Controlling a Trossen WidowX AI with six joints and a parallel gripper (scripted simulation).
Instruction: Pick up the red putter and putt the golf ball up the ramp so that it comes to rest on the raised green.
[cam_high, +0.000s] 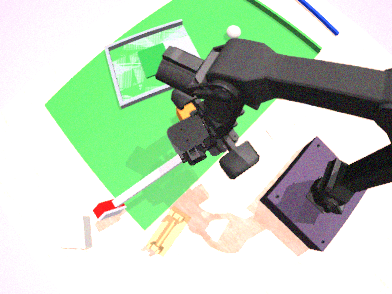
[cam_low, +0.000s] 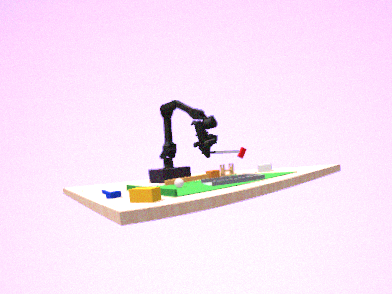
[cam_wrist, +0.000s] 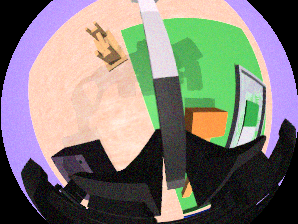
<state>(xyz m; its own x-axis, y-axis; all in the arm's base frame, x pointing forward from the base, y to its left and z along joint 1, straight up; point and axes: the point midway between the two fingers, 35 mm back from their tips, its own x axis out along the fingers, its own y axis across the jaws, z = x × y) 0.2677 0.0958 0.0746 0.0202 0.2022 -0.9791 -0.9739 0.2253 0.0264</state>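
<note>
Now: the red putter 2 cm ahead of my gripper tip, 11 cm to the left of it and 2 cm above it. The rest, counted from my gripper tip: wooden rack: 6 cm behind, 19 cm to the left, 9 cm below; then green mat: 21 cm ahead, 15 cm to the right, 12 cm below; then white block: 11 cm ahead, 36 cm to the left, 10 cm below.
</note>
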